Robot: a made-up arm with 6 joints.
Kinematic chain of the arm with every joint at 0, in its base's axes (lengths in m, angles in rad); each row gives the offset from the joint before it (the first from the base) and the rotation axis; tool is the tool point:
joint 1: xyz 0 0 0.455 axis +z
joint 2: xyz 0 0 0 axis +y
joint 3: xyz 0 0 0.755 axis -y
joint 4: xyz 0 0 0 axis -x
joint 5: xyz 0.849 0 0 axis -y
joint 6: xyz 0 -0.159 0 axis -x
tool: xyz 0 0 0
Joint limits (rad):
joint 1: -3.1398..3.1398
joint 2: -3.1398..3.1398
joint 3: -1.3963..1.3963
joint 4: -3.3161..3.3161
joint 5: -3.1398..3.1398
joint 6: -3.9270..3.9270
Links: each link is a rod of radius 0.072 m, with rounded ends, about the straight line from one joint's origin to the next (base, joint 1, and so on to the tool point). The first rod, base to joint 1, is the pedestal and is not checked.
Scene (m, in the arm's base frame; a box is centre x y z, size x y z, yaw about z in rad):
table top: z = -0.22
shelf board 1: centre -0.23 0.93 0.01 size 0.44 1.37 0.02 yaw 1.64
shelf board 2: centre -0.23 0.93 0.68 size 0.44 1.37 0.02 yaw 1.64
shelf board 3: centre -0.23 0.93 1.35 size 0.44 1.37 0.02 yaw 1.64
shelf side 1: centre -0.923 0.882 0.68 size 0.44 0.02 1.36 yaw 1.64
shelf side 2: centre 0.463 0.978 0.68 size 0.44 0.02 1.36 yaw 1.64
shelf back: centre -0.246 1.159 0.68 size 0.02 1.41 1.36 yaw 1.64
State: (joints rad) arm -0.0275 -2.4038 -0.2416 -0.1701 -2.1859 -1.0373
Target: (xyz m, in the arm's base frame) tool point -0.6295 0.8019 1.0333
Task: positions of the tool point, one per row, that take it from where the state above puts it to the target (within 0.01 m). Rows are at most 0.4 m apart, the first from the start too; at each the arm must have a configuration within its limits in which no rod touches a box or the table.
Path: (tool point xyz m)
1: -0.8255 -0.3728 0.8279
2: -0.5945 -0.5280 1.0178
3: -0.3218 -0.5611 1.1762
4: -0.0703 -0.4659 1.2953
5: 0.1020 -0.2676 1.3693
6: 0.1561 -0.0155 1.3946
7: 0.0811 0.2282 1.3707
8: -0.1029 0.4044 1.2993
9: -0.3506 0.4705 1.1847
10: -0.6024 0.4113 1.0333
11: -0.6414 0.5946 1.0477
12: -0.6295 0.8019 1.0333

